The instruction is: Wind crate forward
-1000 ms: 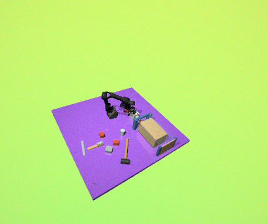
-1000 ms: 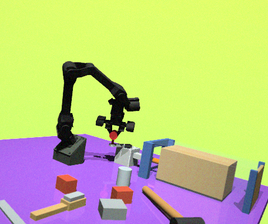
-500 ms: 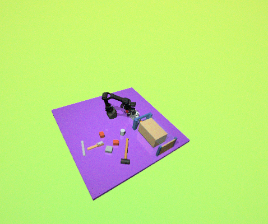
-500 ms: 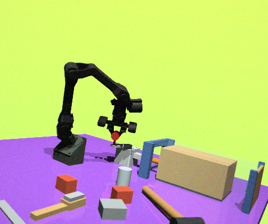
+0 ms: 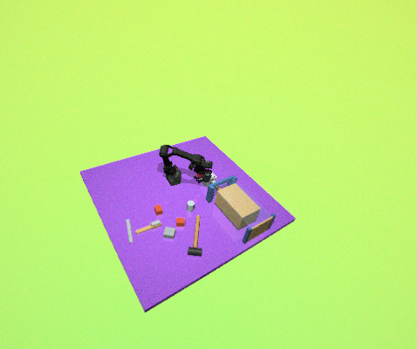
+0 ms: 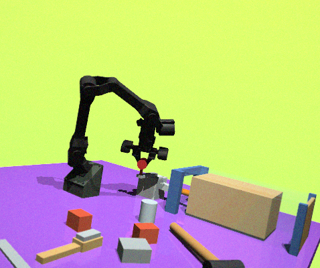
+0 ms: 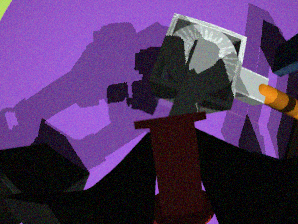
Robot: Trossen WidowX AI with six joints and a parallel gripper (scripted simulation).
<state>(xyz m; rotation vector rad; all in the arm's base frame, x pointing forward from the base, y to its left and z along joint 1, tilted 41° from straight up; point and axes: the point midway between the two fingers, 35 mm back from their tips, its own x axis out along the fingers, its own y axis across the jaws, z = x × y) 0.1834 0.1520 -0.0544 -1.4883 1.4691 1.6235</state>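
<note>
Now: gripper tip 10 mm short of the winch handle, 20 mm to the right of it and 30 mm above it. The rest, counted from my gripper tip: red knob: 10 mm ahead, 10 mm to the right; grey winch: 10 mm behind, 80 mm to the left, 100 mm below; grey block: 310 mm ahead, 460 mm to the right, 110 mm below.
</note>
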